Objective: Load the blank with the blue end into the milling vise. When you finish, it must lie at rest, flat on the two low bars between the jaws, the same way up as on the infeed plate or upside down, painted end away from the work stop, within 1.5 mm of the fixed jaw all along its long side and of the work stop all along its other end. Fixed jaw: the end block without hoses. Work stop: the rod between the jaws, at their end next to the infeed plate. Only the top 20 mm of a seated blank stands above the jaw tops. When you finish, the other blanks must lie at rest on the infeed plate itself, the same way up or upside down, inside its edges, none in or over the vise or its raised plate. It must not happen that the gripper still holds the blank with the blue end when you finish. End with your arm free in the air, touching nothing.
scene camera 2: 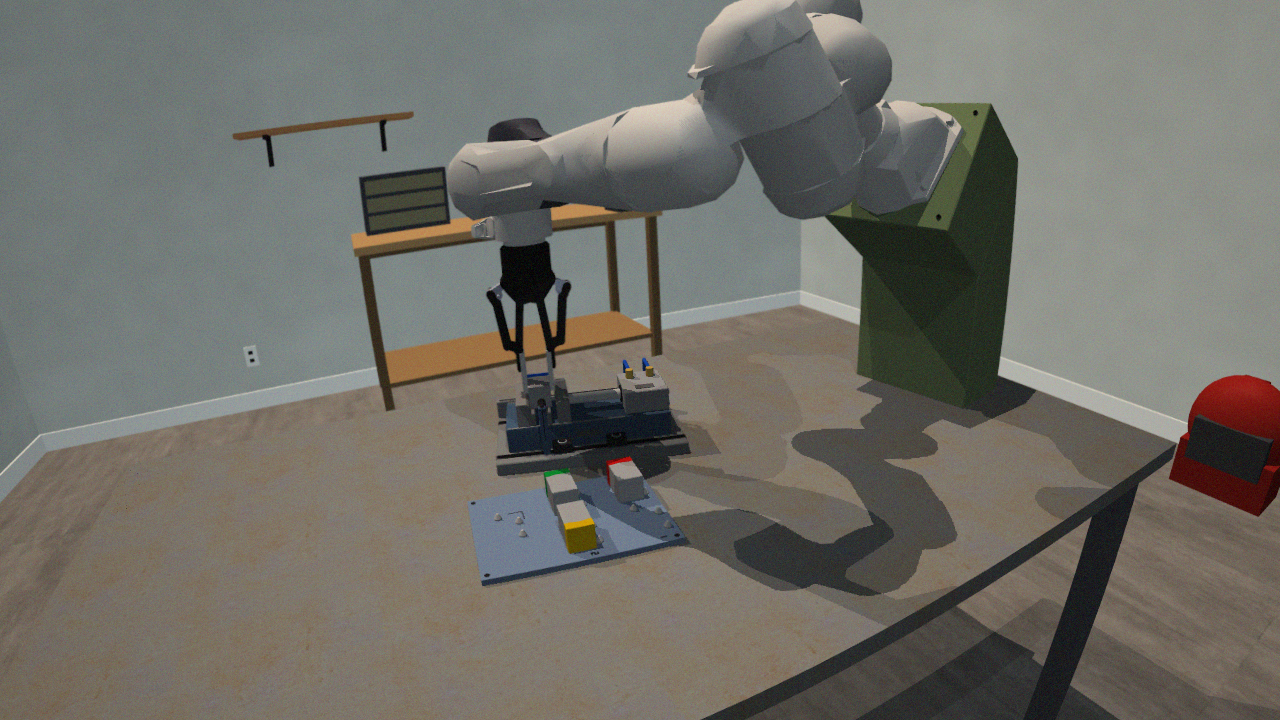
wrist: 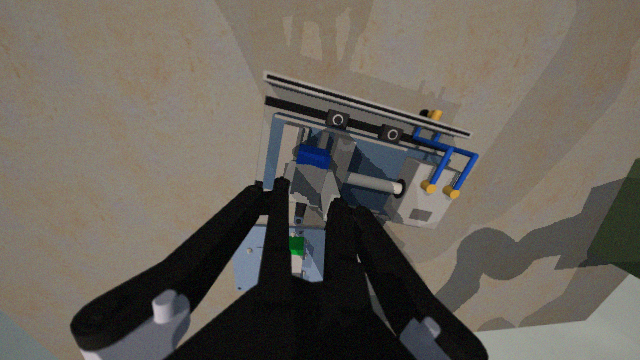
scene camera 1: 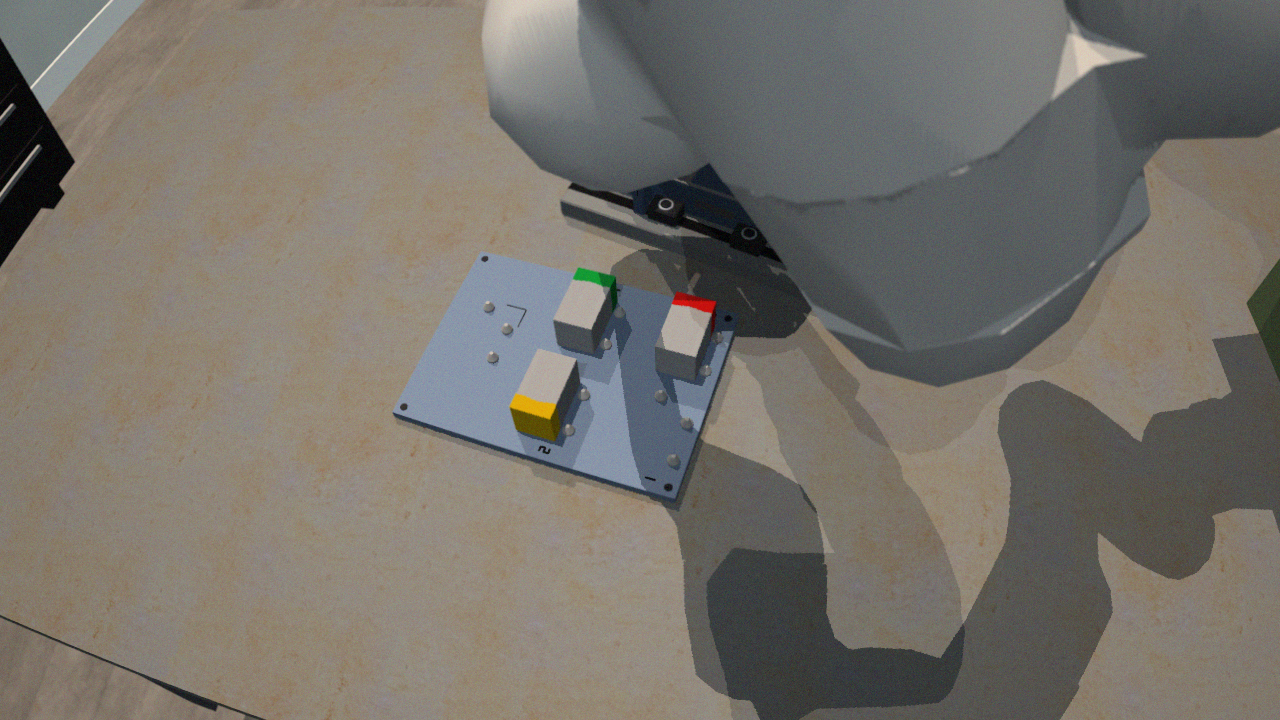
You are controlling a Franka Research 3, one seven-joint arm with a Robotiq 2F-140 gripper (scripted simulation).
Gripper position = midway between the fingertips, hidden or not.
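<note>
I see my gripper [scene camera 2: 539, 388], and it appears in the wrist view too [wrist: 308, 175]. There is a red-ended blank [scene camera 1: 679, 351], visible in scene camera 2 as well [scene camera 2: 626, 481]. The wrist view does not show the red-ended blank, which is hidden by my gripper. A yellow-ended blank [scene camera 1: 539, 407] can also be seen in scene camera 2 [scene camera 2: 577, 528]. The scene has a green-ended blank [scene camera 1: 581, 319] and a blue-ended blank [wrist: 312, 163] too, along with an infeed plate [scene camera 1: 622, 434]. A hose block [wrist: 414, 171] is here, and so is a fixed jaw [wrist: 292, 132].
</note>
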